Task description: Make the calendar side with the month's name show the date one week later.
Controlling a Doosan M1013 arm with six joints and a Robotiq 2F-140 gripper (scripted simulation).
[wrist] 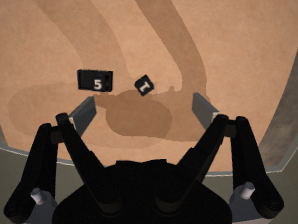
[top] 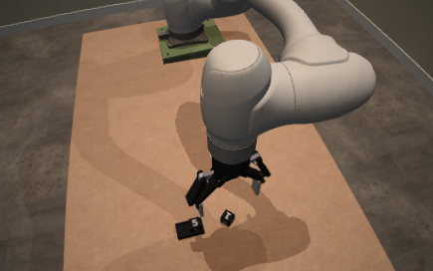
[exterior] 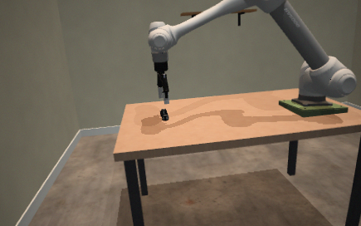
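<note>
My gripper is now 110 mm above the black cube.
</note>
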